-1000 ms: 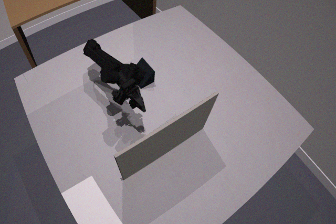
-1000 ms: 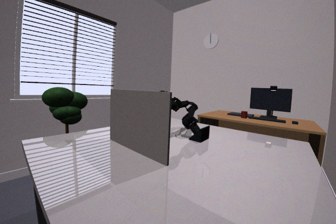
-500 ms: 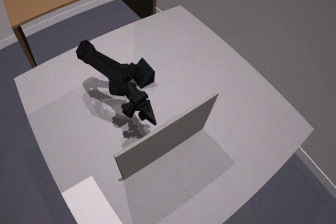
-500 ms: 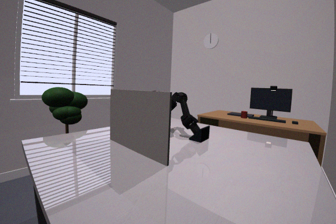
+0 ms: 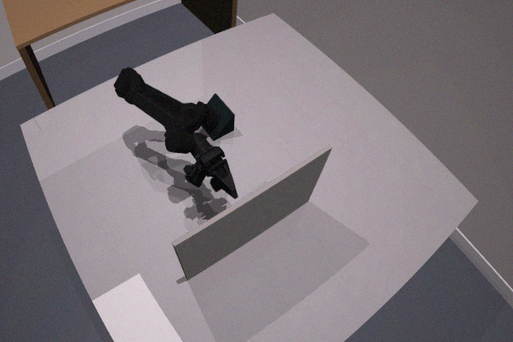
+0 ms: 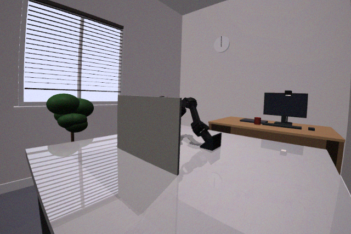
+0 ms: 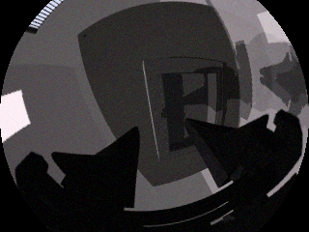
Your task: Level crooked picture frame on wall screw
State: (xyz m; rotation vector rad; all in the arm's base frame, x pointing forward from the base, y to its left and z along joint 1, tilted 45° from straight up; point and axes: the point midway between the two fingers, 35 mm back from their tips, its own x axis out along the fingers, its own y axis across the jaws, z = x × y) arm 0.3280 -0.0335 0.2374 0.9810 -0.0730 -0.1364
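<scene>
Now: the picture frame 50 mm ahead of my gripper tip, 10 mm to the left of it and 50 mm below it. Round my gripper tip: beige wall panel: 60 mm ahead, 10 mm to the left, 60 mm below.
</scene>
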